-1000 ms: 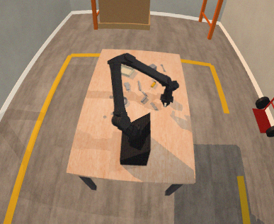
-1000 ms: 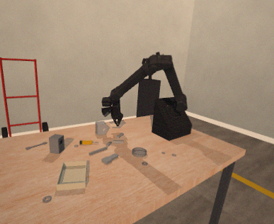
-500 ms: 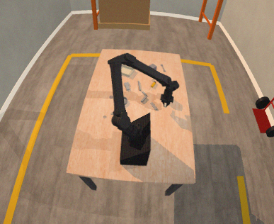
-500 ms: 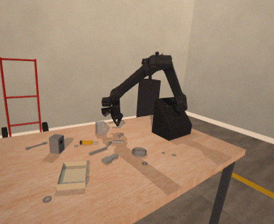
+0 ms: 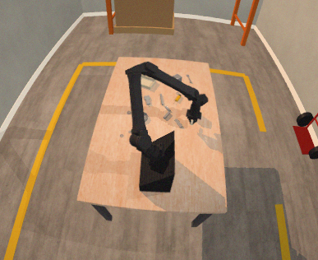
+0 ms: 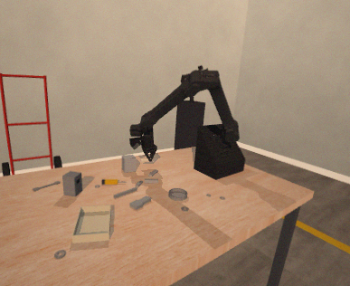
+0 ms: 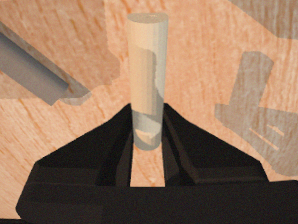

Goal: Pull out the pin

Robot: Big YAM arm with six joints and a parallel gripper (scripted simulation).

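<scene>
My gripper is now 11 cm short of the light grey block and 3 cm to the left of it. From my hand the other things lie so: pale pin: 2 cm ahead, 1 cm to the right; darker grey block: 46 cm ahead, 7 cm to the left; yellow-handled screwdriver: 28 cm ahead, 7 cm to the left, 4 cm below.
</scene>
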